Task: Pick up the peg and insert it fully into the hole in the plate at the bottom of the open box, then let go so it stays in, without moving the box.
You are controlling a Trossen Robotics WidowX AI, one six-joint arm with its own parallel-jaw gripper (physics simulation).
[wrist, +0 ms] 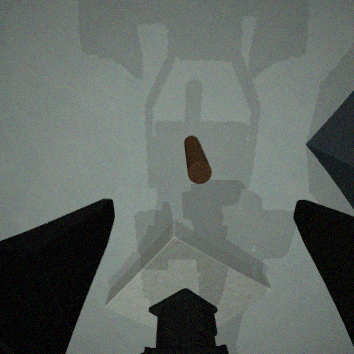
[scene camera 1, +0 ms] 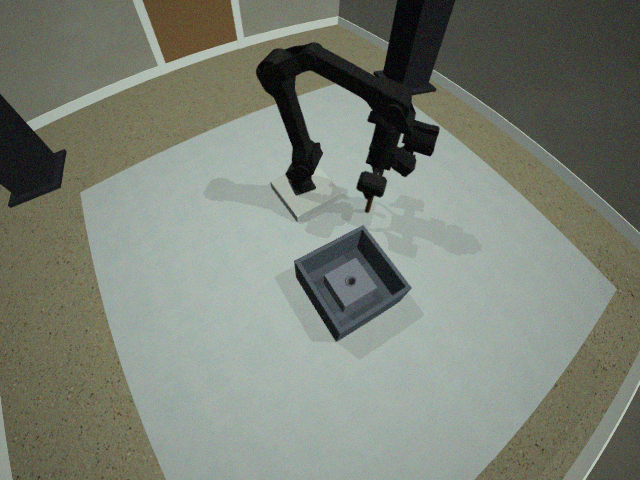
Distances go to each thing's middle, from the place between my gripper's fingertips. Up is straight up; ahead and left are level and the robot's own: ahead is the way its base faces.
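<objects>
Orange-brown peg (wrist: 198,170): 70 mm below my hand, 10 mm to the left of it. Blue-grey box (scene camera 1: 310,269): 60 mm below my hand, 200 mm ahead, 160 mm to the right. Pale plate (scene camera 1: 349,284): 80 mm below my hand, 200 mm ahead, 160 mm to the right.
</objects>
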